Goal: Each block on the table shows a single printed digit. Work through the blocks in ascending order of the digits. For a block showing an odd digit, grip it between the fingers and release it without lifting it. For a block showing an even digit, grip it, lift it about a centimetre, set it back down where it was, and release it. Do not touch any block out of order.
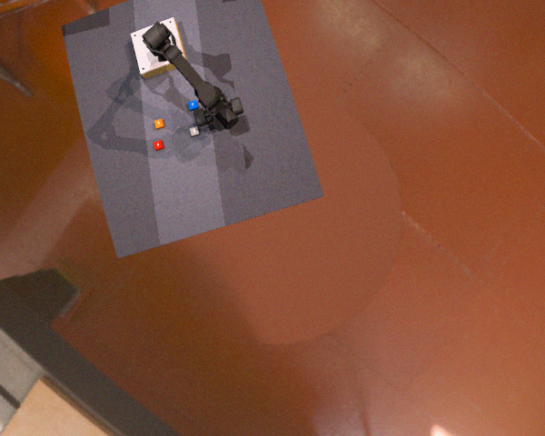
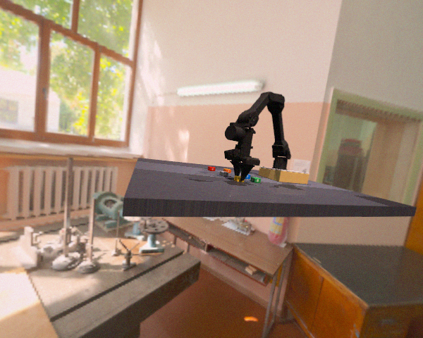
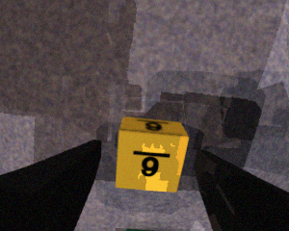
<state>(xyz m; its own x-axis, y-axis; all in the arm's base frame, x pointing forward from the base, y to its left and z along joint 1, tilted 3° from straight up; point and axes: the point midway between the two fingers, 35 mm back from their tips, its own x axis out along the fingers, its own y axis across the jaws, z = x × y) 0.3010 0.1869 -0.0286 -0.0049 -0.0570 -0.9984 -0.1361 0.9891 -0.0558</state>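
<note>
My gripper tip is now right at the yellow block. From my gripper tip the other things lie so: pale grey block: 40 mm ahead, 120 mm to the right; blue block: 70 mm behind, 110 mm to the right; green block: 90 mm behind, 20 mm to the right.
</note>
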